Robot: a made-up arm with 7 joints.
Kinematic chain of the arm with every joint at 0, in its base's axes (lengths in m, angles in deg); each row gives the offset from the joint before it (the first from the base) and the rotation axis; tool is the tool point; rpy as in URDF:
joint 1: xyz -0.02 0 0.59 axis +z
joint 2: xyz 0.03 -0.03 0 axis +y
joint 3: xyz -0.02 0 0.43 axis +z
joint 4: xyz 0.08 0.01 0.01 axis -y
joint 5: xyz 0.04 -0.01 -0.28 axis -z
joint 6: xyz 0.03 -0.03 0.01 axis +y
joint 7: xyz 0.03 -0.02 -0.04 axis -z
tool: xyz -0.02 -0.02 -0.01 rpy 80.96 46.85 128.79
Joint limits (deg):
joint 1: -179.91..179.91
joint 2: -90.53..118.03
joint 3: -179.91..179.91
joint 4: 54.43..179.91
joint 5: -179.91..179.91
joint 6: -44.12..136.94
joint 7: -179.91..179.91
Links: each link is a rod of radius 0.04 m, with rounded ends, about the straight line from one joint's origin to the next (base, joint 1, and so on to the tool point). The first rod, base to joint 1, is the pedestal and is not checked.
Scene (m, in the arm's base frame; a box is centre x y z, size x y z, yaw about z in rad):
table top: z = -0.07
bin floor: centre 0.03 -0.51 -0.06 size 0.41 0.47 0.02 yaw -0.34
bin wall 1: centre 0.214 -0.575 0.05 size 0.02 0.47 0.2 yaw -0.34
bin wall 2: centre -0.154 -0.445 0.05 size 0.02 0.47 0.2 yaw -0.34
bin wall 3: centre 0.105 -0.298 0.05 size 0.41 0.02 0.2 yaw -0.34
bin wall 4: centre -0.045 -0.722 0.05 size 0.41 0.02 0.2 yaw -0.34
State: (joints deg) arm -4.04 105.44 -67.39 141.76 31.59 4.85 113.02
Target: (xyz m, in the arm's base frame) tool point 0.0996 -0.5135 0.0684
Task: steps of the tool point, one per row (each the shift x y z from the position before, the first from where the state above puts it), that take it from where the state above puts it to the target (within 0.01 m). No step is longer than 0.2 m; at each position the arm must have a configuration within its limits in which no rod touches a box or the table.
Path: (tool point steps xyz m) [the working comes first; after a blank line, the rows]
Joints at the target: -49.00 118.03 -31.47 114.56 31.42 10.94 113.06
Straight joint move there: touches bin wall 1.

1: -0.1088 -0.1541 -0.0339
2: -0.1420 -0.1173 -0.0340
3: -0.1634 -0.0736 -0.0338
4: -0.1714 -0.0270 -0.0328
5: -0.0036 0.0745 -0.0895
6: -0.0010 0.0913 -0.0765

